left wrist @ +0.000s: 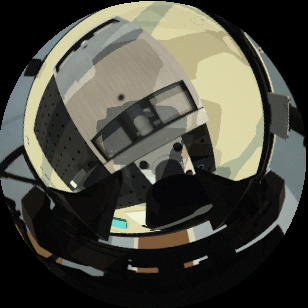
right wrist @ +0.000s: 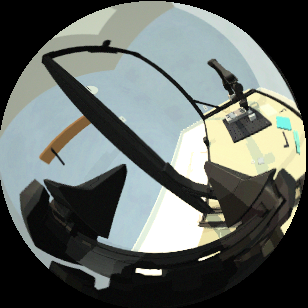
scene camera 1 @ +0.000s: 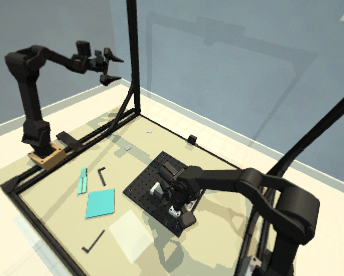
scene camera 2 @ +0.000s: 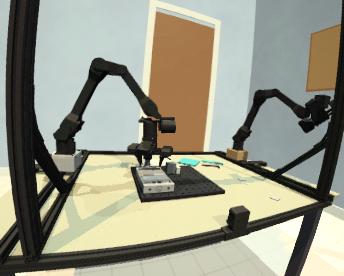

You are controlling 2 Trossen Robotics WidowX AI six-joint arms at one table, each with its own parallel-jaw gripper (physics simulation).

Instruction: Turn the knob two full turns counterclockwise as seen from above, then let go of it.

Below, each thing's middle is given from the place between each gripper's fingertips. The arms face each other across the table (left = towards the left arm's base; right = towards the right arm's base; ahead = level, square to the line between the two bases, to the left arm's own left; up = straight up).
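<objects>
Grey metal fixture (scene camera 2: 152, 179): 12 cm behind my left hand, 3 cm to the left of it.
My right hand: 58 cm to the right of the grey metal fixture, 29 cm short of it, 29 cm above it.
</objects>
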